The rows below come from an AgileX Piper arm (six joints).
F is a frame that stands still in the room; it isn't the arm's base.
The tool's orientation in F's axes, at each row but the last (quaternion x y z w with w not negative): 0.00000, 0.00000, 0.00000, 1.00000; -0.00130, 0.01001, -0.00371, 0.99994; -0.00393, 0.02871, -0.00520, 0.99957; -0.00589, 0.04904, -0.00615, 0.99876; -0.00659, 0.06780, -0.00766, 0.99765; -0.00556, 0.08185, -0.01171, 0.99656
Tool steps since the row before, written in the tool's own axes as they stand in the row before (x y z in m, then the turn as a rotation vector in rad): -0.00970, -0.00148, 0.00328, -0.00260, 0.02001, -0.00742; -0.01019, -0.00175, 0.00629, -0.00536, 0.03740, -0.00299; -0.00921, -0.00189, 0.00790, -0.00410, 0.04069, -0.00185; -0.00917, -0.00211, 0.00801, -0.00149, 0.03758, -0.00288; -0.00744, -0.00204, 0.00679, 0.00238, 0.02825, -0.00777; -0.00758, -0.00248, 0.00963, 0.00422, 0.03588, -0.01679
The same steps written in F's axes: -0.00970, -0.00148, 0.00328, -0.00260, 0.02001, -0.00742; -0.01007, -0.00166, 0.00650, -0.00514, 0.03743, -0.00298; -0.00876, -0.00173, 0.00843, -0.00379, 0.04072, -0.00194; -0.00836, -0.00190, 0.00889, -0.00133, 0.03756, -0.00318; -0.00648, -0.00184, 0.00776, 0.00171, 0.02811, -0.00842; -0.00596, -0.00221, 0.01077, 0.00223, 0.03561, -0.01772
